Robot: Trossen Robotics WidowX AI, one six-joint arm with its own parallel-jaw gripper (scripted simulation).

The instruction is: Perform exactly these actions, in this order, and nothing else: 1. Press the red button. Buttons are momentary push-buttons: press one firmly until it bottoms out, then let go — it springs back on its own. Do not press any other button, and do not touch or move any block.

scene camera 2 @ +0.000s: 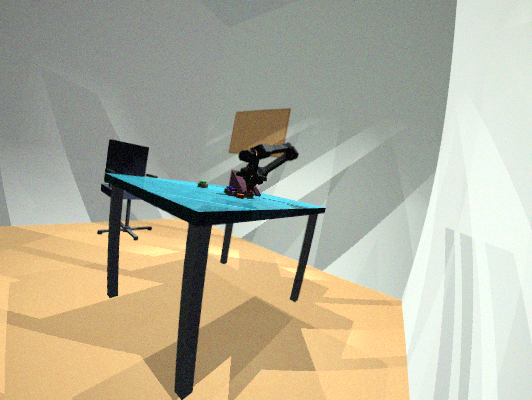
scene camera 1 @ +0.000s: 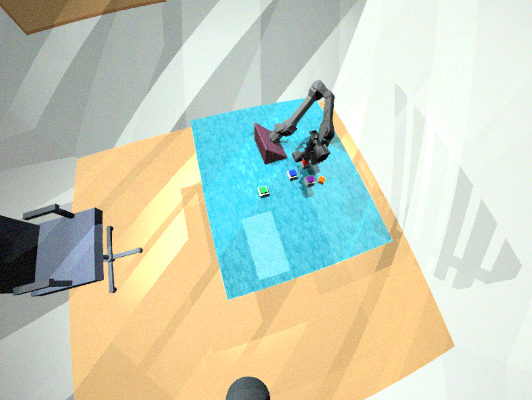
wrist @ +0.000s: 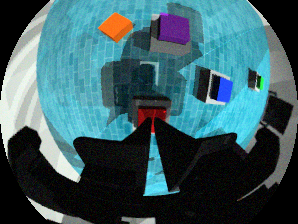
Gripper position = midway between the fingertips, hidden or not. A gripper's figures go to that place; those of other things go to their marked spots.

Labels:
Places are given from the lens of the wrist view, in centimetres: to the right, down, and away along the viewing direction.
gripper (wrist: 152, 120): 0, 1, 10
purple button (wrist: 170, 27): 2, -8, 6

